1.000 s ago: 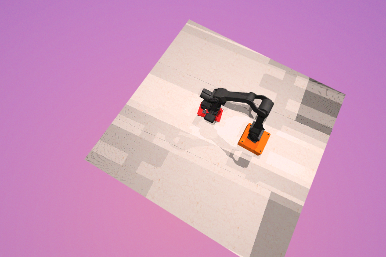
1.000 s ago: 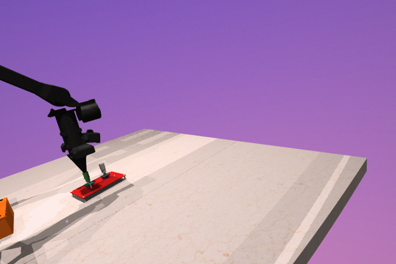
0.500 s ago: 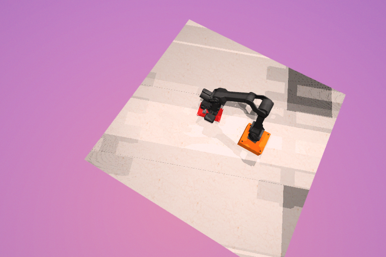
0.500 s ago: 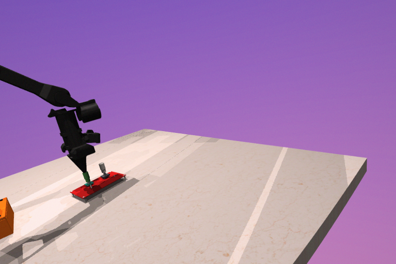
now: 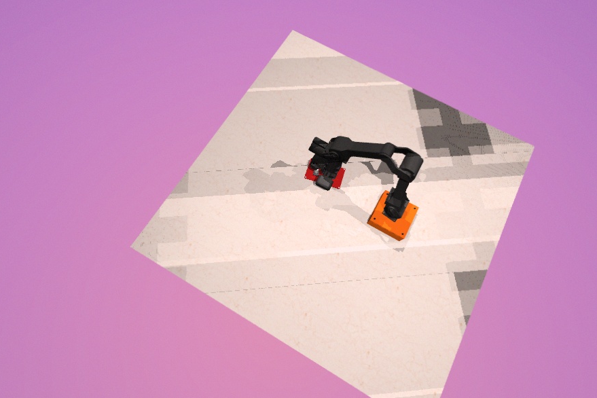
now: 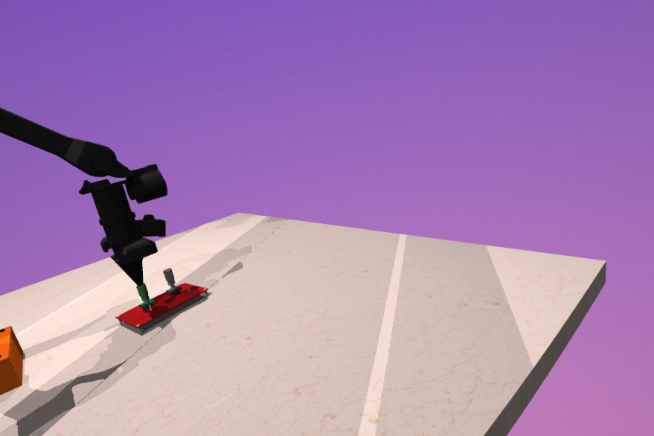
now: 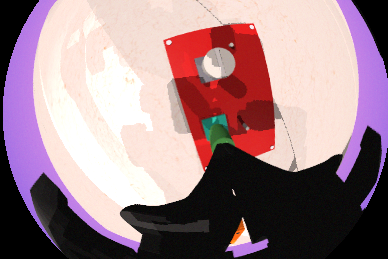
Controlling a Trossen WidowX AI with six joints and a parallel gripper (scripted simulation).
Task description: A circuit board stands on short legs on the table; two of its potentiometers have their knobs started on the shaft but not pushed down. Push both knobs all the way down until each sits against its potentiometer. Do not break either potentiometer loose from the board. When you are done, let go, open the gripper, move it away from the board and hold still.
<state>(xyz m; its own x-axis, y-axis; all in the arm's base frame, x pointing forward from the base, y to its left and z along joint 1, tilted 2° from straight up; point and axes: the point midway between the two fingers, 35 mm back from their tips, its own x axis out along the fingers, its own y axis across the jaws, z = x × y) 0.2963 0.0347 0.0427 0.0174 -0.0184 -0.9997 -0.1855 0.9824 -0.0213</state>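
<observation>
My gripper tip is now 6 cm short of the grey knob and 1 cm to the right of it. From my gripper tip the other things lie so: green knob (2 cm below).
</observation>
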